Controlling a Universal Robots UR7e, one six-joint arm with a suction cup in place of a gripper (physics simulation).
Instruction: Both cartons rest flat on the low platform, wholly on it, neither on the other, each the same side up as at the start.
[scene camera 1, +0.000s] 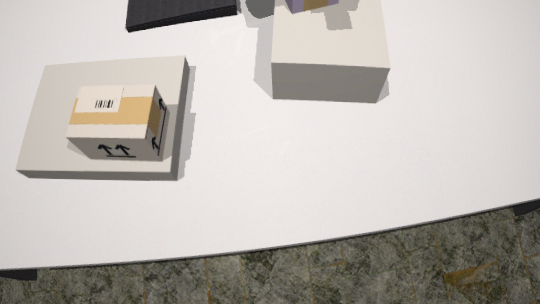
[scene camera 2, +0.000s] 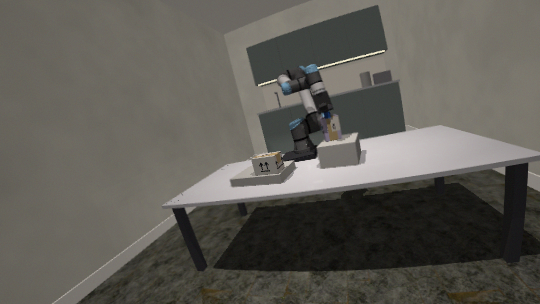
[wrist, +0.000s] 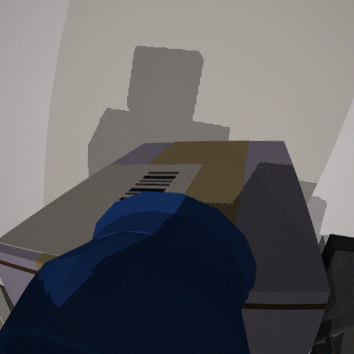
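Where they show: hand at its tool point: (scene camera 2: 328, 119) (wrist: 172, 236); arm's base at its link origin: (scene camera 2: 304, 150) (wrist: 338, 345).
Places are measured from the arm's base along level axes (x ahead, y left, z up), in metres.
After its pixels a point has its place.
A white carton (scene camera 1: 110, 117) {z 0.110, x 0.482, y -0.113 m} (scene camera 2: 267, 165) {z 0.065, x 0.519, y -0.102 m} with tan tape, barcode label and upward side arrows rests flat on the low platform (scene camera 1: 42, 125) {z 0.015, x 0.421, y -0.308 m} (scene camera 2: 243, 181) {z -0.004, x 0.519, y -0.266 m}, inside its edges. A purple carton (scene camera 1: 298, 6) {z 0.105, x 0.294, y 0.207 m} (scene camera 2: 333, 128) {z 0.155, x 0.287, y 0.248 m} (wrist: 210, 152) {z 0.118, x 0.288, y 0.236 m} with tan tape and a barcode label on top stands upright on the tall block (scene camera 1: 327, 82) {z 0.033, x 0.415, y 0.244 m} (scene camera 2: 339, 154) {z 0.034, x 0.417, y 0.259 m} (wrist: 280, 65) {z 0.087, x 0.340, y 0.206 m}. It is cut off at the top of scene camera 1. My blue suction cup (scene camera 2: 327, 115) (wrist: 172, 220) presses on its top face, over part of the label, and is shut on the purple carton. The contact itself is hidden.
The arm's dark base (scene camera 1: 180, 12) {z -0.005, x 0.167, y -0.031 m} (scene camera 2: 300, 156) {z -0.006, x 0.152, y -0.006 m} stands on the white table (scene camera 1: 225, 200) {z -0.033, x 0.589, y 0.045 m} (scene camera 2: 425, 155) {z -0.033, x 0.447, y 0.656 m}, behind and between the platform and the block. The table's front edge runs below both. A kitchen counter (scene camera 2: 350, 117) stands behind the arm.
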